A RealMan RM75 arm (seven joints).
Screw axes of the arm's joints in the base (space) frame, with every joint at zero. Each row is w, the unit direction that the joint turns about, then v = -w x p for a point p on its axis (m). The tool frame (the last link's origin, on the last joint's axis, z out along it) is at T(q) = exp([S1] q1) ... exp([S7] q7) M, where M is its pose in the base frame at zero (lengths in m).
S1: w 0 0 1 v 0 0 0
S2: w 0 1 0 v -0.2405 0 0
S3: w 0 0 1 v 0 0 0
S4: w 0 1 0 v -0.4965 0 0
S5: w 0 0 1 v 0 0 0
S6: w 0 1 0 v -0.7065 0 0
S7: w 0 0 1 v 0 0 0
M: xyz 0 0 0.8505 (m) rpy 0 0 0 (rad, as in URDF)
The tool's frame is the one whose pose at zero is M.
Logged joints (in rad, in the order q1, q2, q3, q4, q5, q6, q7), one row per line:
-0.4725 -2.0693 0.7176 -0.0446 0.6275 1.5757 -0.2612
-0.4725 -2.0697 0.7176 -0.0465 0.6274 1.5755 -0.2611
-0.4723 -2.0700 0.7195 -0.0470 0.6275 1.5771 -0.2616
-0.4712 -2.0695 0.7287 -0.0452 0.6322 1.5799 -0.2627
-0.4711 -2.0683 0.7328 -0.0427 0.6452 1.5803 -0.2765
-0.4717 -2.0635 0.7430 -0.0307 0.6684 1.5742 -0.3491
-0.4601 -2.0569 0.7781 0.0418 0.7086 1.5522 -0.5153
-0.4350 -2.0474 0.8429 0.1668 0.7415 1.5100 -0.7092
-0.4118 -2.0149 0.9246 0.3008 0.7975 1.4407 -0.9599
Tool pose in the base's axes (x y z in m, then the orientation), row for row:
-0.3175 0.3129 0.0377 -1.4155 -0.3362 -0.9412
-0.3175 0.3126 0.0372 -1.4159 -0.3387 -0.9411
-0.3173 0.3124 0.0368 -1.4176 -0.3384 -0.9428
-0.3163 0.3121 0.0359 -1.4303 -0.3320 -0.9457
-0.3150 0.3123 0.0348 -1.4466 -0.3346 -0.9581
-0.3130 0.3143 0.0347 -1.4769 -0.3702 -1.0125
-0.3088 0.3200 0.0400 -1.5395 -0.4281 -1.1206
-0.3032 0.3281 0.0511 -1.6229 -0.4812 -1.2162
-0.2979 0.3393 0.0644 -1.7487 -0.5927 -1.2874
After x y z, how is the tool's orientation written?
As a rotation vector, in radians.
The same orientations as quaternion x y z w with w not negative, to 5 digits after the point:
-0.62247 -0.14785 -0.41390 0.64758
-0.62258 -0.14893 -0.41380 0.64729
-0.62311 -0.14874 -0.41441 0.64643
-0.62766 -0.14569 -0.41500 0.64233
-0.63280 -0.14637 -0.41911 0.63442
-0.63979 -0.16037 -0.43861 0.61038
-0.65327 -0.18166 -0.47551 0.56047
-0.67233 -0.19935 -0.50385 0.50434
-0.70111 -0.23763 -0.51616 0.43076

